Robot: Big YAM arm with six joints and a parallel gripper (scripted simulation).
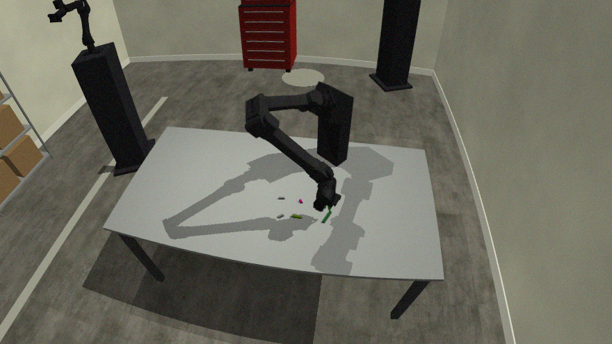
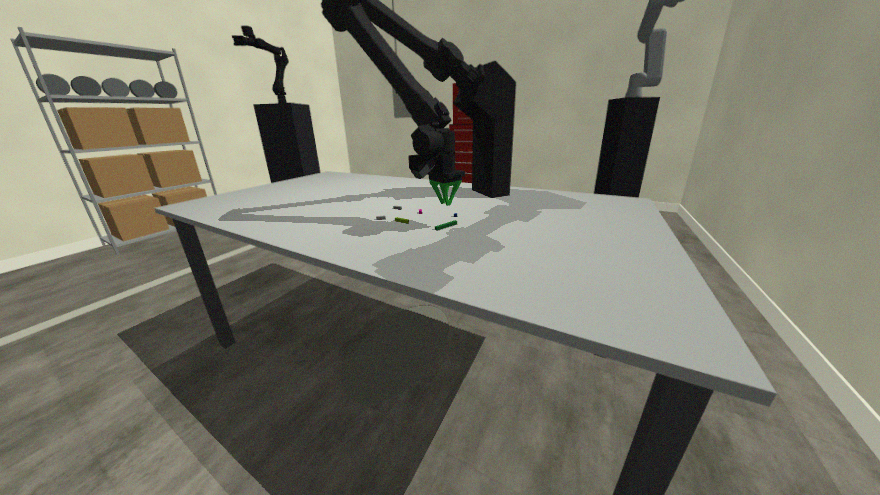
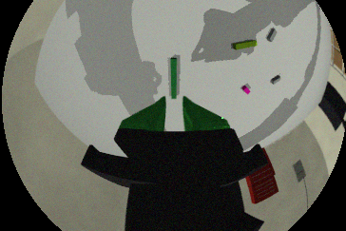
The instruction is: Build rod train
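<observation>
My hand is 70 mm above the green rod. From my hand the other things lie so: magenta rod (140 mm behind, 90 mm to the right, 70 mm below); then lime rod (140 mm to the right, 70 mm below, 50 mm behind); then blue rod (90 mm behind, 70 mm below, 30 mm to the left).
</observation>
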